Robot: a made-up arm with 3 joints.
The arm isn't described. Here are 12 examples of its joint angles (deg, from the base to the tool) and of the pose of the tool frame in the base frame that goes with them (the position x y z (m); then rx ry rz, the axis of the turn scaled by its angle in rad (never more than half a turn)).
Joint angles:
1: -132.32 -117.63 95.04
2: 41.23 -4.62 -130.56
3: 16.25 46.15 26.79
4: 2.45 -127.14 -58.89
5: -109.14 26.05 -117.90
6: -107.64 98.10 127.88
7: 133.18 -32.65 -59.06
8: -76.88 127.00 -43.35
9: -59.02 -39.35 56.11
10: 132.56 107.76 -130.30
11: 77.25 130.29 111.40
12: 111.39 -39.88 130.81
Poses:
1: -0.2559 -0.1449 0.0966 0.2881 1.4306 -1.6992
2: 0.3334 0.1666 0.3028 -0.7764 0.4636 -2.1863
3: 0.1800 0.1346 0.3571 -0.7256 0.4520 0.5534
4: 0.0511 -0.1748 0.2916 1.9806 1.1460 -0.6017
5: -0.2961 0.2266 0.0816 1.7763 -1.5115 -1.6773
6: -0.1631 0.1525 0.2397 -1.4848 0.3720 0.1764
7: 0.2642 0.0184 -0.2190 -0.9394 2.2902 -1.1499
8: -0.0435 0.0837 0.1393 -1.6048 -1.5104 -1.8888
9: -0.2250 -0.0732 0.3811 0.0920 -1.2454 1.2104
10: -0.0669 0.1076 0.0016 -1.3580 -0.1476 0.2073
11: 0.1074 0.0885 -0.0836 0.4892 -1.9638 -1.5809
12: 0.2921 -0.0185 -0.2370 1.9206 0.3626 0.8906
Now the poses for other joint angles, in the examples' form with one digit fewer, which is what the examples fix.
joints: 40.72 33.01 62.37
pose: 0.327 0.111 0.246 -0.122 0.936 1.217
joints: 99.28 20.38 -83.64
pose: 0.299 0.193 -0.018 -1.377 1.135 -0.763
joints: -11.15 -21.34 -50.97
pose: -0.036 0.045 0.481 0.431 -0.014 -0.840
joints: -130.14 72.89 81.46
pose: -0.284 0.168 0.066 -1.538 -0.900 -0.432
